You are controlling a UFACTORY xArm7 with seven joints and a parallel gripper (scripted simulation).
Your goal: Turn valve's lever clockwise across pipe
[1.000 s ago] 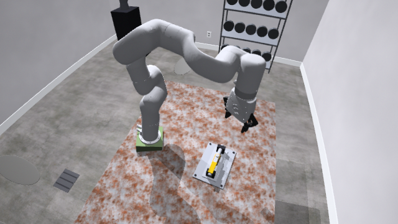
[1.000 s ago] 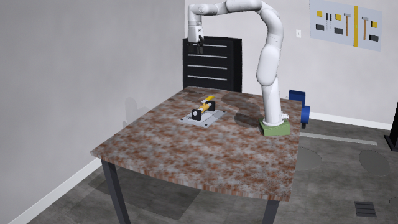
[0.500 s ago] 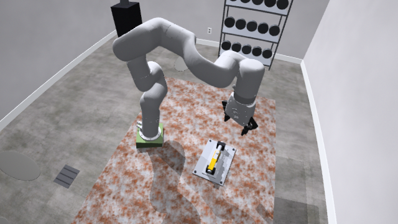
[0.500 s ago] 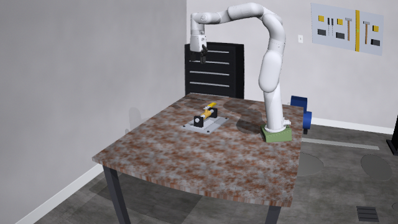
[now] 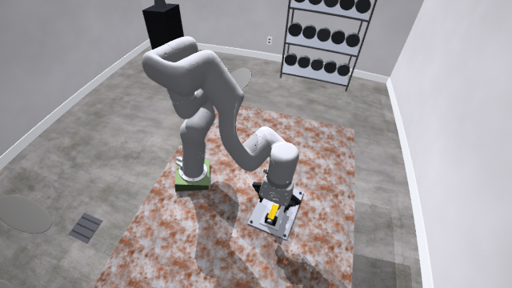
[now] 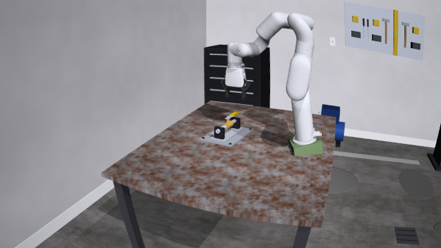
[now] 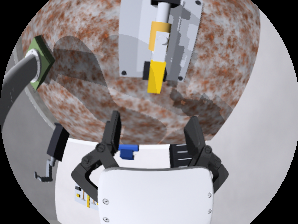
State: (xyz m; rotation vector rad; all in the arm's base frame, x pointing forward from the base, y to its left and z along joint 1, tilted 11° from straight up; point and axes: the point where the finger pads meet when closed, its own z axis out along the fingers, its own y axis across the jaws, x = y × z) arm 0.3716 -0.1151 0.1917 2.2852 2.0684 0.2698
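Right now the yellow lever is 1 cm ahead of my hand, 5 cm to the left of it and 9 cm below it.
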